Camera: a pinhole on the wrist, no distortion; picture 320 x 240 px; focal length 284.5 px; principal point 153.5 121.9 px. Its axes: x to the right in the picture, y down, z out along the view. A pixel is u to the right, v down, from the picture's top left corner.
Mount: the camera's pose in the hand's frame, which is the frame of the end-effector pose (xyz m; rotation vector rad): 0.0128 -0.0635 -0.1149 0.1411 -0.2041 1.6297
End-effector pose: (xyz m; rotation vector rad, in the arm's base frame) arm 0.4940 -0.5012 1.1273 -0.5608 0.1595 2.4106
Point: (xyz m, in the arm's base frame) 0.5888 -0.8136 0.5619
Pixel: behind the camera
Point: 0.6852 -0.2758 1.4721
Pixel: 71 221
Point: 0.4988 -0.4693 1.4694
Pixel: 241 206
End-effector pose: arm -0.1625 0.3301 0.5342 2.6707 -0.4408 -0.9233
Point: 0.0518 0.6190 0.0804
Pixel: outside the picture
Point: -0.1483 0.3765 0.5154
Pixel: 249 130
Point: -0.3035 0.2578 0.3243
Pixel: 283 84
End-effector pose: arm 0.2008 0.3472 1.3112 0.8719 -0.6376 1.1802
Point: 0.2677 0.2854 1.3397
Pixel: 213 113
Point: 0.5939 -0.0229 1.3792
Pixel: 29 142
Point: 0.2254 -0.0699 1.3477
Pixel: 219 221
